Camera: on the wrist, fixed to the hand. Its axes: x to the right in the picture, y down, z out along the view.
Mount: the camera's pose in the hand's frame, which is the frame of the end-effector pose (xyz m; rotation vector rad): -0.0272 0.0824 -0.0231 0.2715 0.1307 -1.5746
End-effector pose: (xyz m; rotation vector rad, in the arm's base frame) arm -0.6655 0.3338 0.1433 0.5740 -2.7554 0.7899
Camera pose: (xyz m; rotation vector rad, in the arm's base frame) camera -0.6737 0.4190 0.1161 2.1126 -1.2629 0.6260
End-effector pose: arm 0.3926 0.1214 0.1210 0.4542 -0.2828 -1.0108
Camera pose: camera 0.4503 0.1873 0.1407 1.0301 0.1366 -2.4696
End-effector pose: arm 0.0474 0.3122 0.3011 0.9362 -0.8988 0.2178
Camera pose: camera 0.0003 0.3851 0.3242 1.5986 0.1747 -0.9569
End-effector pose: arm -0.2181 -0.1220 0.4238 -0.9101 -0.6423 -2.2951
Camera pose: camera -0.1574 -0.1859 0.4068 -0.0476 1.2854 2.0591
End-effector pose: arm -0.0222 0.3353 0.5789 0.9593 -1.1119 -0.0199
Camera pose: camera -0.0533 0.4134 0.6106 1.8326 -0.0040 -1.0771
